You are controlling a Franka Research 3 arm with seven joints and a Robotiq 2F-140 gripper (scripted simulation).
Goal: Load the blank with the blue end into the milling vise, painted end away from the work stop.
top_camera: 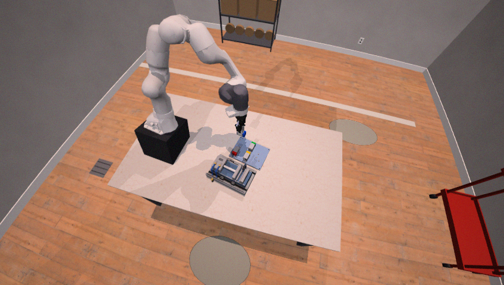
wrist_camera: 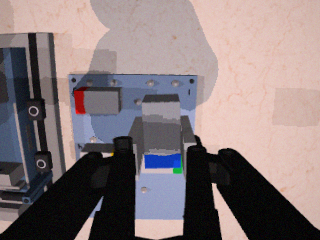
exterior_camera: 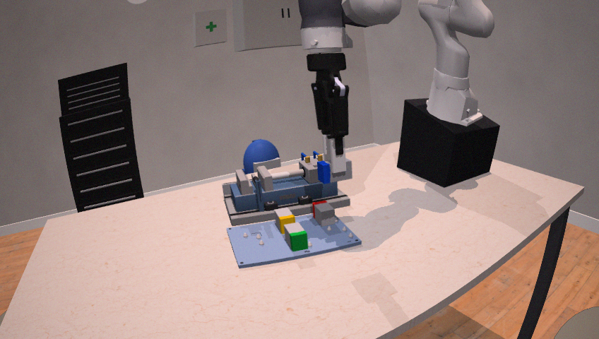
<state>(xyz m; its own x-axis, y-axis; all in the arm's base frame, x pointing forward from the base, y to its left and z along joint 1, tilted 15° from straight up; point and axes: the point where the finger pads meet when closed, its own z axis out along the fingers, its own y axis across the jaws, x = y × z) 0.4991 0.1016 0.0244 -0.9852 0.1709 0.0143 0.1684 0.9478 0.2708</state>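
The blue-ended blank lies 3 cm below my hand. The rest, counted from my hand: green-ended blank (16 cm below, 9 cm ahead, 2 cm to the right); then red-ended blank (16 cm below, 9 cm to the right, 2 cm behind); then yellow-ended blank (16 cm below, 11 cm to the right, 7 cm ahead).
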